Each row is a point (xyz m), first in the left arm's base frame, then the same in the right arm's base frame.
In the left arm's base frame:
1: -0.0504 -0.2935 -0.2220
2: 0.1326 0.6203 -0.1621
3: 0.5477 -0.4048 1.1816
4: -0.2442 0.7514 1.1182
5: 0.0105 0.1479 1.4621
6: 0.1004 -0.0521 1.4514
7: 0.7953 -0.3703 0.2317
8: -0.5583 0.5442 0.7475
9: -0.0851 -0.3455 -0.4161
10: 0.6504 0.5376 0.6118
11: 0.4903 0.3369 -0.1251
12: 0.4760 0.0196 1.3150
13: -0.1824 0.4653 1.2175
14: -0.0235 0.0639 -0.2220
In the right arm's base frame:
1: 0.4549 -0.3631 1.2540
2: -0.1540 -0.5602 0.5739
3: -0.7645 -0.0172 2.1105
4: -1.0489 -1.1706 1.3645
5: -1.0754 -0.7654 1.9829
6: -0.9924 -0.6048 2.1075
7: -0.1602 0.3559 1.4320
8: -0.5403 -1.3122 1.3458
9: 0.6422 -0.3414 1.1764
10: -0.8848 -0.1907 1.0248
11: -0.1614 -0.1328 0.7380
12: -1.0685 -0.2687 1.8928
13: -0.9915 -1.0211 1.6288
14: 0.2510 -0.4767 0.9820

